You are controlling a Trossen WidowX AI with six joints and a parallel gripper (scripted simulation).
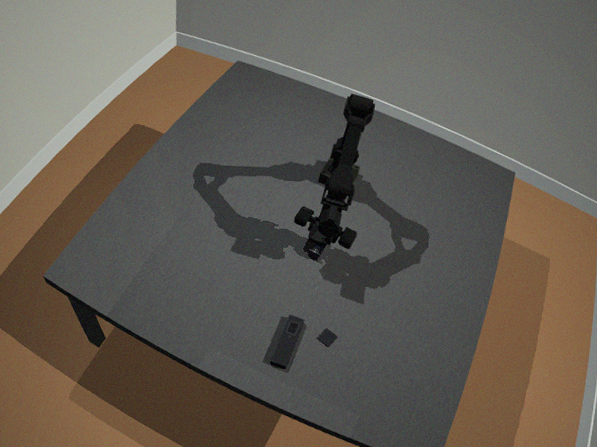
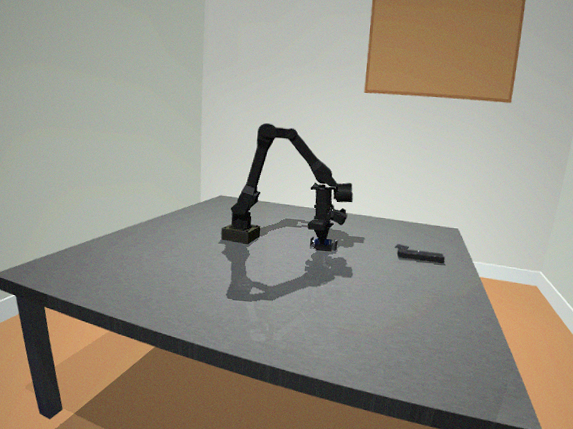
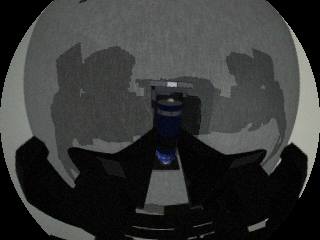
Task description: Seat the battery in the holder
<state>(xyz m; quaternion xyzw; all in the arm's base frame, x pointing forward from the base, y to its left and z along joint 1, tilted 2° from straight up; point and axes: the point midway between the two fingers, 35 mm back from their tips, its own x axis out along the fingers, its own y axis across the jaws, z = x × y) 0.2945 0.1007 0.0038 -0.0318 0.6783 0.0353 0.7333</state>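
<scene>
Now: the battery 10 mm above my gripper tip. The rest, counted from my gripper tip: remote control (340 mm ahead, 100 mm to the left); battery cover (260 mm ahead, 180 mm to the left, 10 mm below).
</scene>
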